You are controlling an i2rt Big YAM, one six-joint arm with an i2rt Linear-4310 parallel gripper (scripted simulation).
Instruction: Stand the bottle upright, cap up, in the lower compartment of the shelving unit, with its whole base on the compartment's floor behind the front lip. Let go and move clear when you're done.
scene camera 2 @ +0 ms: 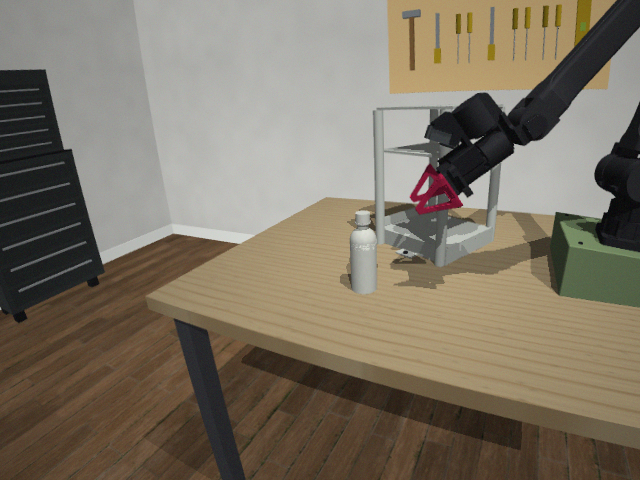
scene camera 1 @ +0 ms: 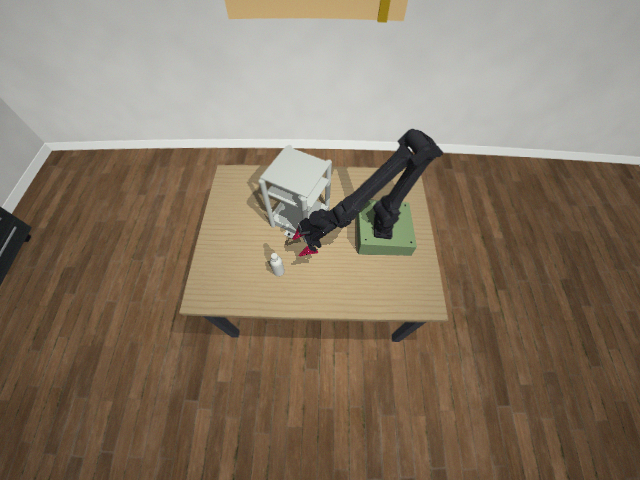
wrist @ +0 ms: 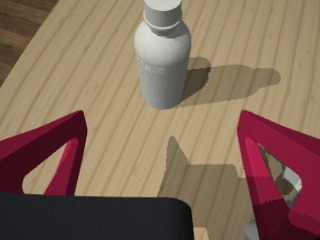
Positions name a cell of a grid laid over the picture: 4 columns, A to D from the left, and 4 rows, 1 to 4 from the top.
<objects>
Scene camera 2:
my gripper: C2
white bottle: C3
shelving unit: C2
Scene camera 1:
shelving unit: B2
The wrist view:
my gripper: C3
</objects>
